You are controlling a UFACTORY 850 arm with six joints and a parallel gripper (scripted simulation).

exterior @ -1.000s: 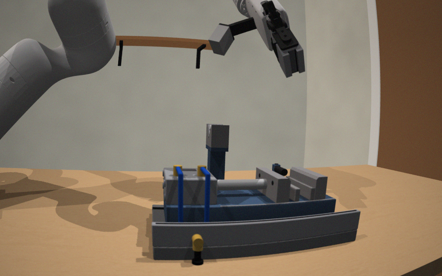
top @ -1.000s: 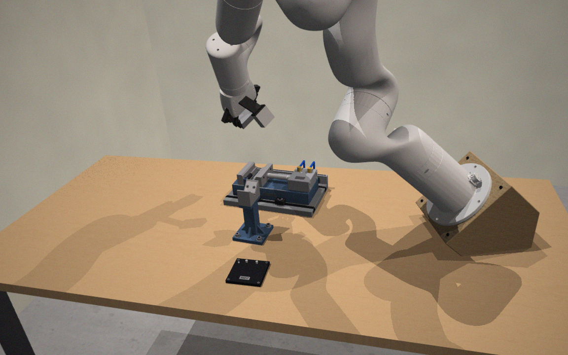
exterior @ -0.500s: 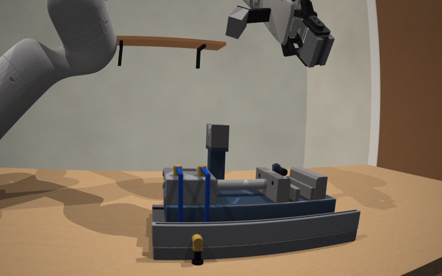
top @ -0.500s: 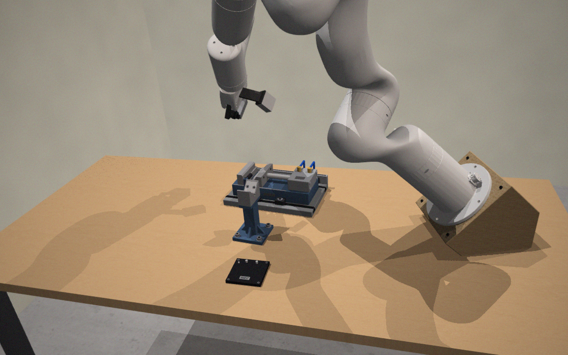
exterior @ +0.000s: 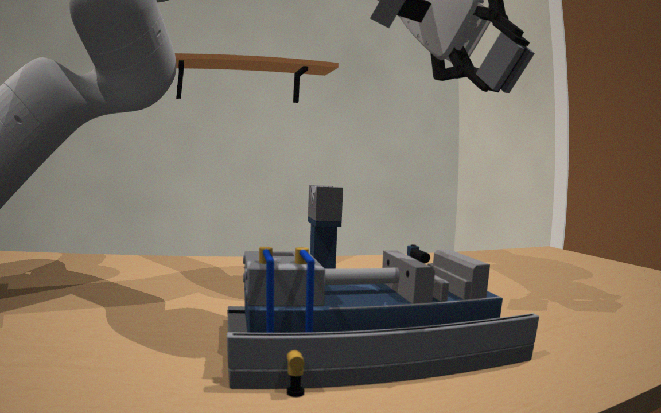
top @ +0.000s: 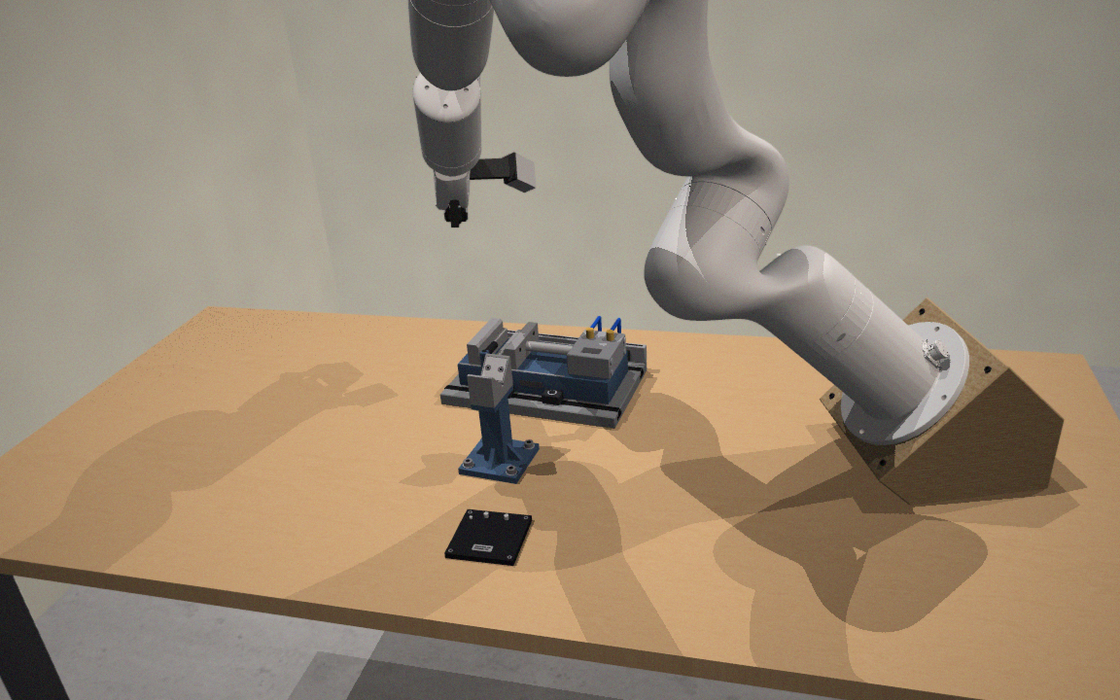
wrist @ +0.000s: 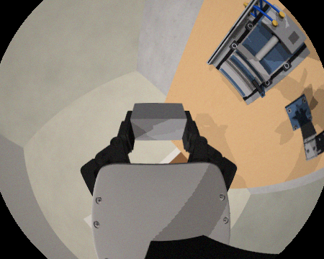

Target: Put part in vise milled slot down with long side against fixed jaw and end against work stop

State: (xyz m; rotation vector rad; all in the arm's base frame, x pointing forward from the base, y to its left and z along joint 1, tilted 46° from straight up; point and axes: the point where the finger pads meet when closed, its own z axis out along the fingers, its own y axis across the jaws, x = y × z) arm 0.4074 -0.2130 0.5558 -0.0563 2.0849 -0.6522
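My hand is 240 mm above the fixed jaw, 40 mm past it and 10 mm to the right of it. Also, from my hand: moving jaw (240 mm below, 100 mm behind); work stop (230 mm below, 80 mm behind, 50 mm to the left); part (10 mm to the right, 10 mm below, 10 mm ahead).
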